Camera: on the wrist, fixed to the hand. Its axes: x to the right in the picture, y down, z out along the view.
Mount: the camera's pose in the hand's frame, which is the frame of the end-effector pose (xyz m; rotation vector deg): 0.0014 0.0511 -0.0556 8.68 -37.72 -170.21
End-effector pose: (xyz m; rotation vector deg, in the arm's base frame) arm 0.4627 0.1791 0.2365 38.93 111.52 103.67
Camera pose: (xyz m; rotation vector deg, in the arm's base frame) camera 0.4330 0.1376 0.2922 -64.02 32.09 -30.87
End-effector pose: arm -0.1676 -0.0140 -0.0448 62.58 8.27 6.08
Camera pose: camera -0.1764 0.0582 -0.0246 1.89 56.14 -161.50
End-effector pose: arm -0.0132 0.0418 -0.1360 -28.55 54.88 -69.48
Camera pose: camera -0.0309 0.0653 -0.2056 74.25 54.13 97.38
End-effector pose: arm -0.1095 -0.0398 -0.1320 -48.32 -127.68 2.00
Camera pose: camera -0.0453 -0.0112 -0.1044 -140.98 72.94 40.70
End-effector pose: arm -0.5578 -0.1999 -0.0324 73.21 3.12 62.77
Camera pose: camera -0.6210 -0.1641 -0.0119 19.73 60.46 -104.63
